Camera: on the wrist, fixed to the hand. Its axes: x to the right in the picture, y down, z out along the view.
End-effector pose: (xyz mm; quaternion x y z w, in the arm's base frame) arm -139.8 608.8 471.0 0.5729 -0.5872 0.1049 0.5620
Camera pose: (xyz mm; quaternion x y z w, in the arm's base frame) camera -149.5 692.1 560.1 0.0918 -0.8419 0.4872 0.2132
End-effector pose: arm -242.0 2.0 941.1 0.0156 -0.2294 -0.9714 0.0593
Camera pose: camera -248.5 -112.0 897.2 -0.2135 -0.3035 -0.6291 0.6830
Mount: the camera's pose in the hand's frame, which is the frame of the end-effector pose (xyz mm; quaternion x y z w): 20.5 80.8 -89.5 0.1272 -0.0785 0.6799 0.7179
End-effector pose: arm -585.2 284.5 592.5 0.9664 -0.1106 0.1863 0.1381
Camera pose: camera -617.6 233.0 698.6 -0.6508 0.7236 -0.1659 0.1591
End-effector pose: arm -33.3 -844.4 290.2 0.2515 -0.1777 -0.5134 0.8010
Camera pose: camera 82.9 -815.4 265.5 0.1213 -0.4267 0.1789 0.8782
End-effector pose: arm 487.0 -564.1 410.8 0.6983 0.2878 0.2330 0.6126
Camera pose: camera 450.6 -492.2 502.8 0.7932 -0.2866 0.4924 0.2151
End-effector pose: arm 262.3 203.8 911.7 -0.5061 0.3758 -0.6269 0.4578
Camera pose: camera 188.9 160.8 823.8 -0.0988 0.4982 -0.1469 0.8488
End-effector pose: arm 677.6 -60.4 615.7 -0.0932 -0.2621 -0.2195 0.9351
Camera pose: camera 770.6 -22.1 546.2 -0.1434 -0.2261 0.5189 0.8118
